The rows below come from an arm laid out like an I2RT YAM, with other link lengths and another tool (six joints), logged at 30 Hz.
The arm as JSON. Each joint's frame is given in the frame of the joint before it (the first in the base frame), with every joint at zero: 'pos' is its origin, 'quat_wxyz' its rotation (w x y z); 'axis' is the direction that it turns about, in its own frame. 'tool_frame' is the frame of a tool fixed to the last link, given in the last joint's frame.
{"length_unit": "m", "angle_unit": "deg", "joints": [
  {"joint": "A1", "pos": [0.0, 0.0, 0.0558], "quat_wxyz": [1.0, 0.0, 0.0, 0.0], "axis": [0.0, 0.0, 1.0]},
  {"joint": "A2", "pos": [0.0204, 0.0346, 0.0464], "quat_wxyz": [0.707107, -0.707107, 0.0, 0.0], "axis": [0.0, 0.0, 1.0]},
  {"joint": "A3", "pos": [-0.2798, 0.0, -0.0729], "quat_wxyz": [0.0, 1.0, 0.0, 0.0], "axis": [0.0, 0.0, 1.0]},
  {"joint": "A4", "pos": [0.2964, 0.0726, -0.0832], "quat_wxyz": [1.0, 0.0, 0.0, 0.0], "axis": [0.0, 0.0, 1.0]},
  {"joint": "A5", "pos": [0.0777, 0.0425, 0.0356], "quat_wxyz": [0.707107, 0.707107, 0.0, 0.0], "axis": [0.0, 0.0, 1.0]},
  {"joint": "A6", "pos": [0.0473, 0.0, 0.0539], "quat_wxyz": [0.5, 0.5, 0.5, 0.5], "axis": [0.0, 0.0, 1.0]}
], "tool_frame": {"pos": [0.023, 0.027, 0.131], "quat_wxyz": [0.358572, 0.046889, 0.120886, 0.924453]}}
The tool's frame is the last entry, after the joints.
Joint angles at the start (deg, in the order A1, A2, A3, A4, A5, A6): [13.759, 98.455, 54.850, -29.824, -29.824, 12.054]
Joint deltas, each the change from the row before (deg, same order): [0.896, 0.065, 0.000, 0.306, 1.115, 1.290]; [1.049, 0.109, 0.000, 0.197, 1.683, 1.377]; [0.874, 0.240, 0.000, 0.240, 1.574, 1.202]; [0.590, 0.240, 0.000, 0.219, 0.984, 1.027]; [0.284, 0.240, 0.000, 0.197, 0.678, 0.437]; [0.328, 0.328, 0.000, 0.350, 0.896, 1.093]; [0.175, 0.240, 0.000, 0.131, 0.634, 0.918]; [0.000, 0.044, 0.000, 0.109, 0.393, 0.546]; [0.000, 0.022, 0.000, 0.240, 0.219, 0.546]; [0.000, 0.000, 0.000, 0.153, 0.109, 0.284]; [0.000, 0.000, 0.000, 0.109, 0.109, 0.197]
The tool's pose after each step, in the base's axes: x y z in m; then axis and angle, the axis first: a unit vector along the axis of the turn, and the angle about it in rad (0 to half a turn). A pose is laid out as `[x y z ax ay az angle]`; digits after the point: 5 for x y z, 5 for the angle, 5 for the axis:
[0.32319 0.16802 -0.01717 -0.33664 -0.92748 -0.16267 2.97618]
[0.32190 0.17009 -0.01943 -0.34268 -0.92716 -0.15145 2.98255]
[0.32102 0.17136 -0.02224 -0.34868 -0.92660 -0.14083 2.98902]
[0.32033 0.17253 -0.02440 -0.35419 -0.92549 -0.13421 2.99130]
[0.32038 0.17255 -0.02632 -0.35696 -0.92509 -0.12958 2.99469]
[0.32070 0.17263 -0.02878 -0.36479 -0.92279 -0.12408 2.99730]
[0.32055 0.17227 -0.03059 -0.37204 -0.92047 -0.11964 2.99689]
[0.32113 0.17154 -0.03108 -0.37704 -0.91869 -0.11770 2.99884]
[0.32211 0.17148 -0.03121 -0.38141 -0.91688 -0.11771 3.00087]
[0.32276 0.17151 -0.03119 -0.38361 -0.91593 -0.11798 3.00239]
[0.32326 0.17145 -0.03120 -0.38522 -0.91525 -0.11798 3.00387]

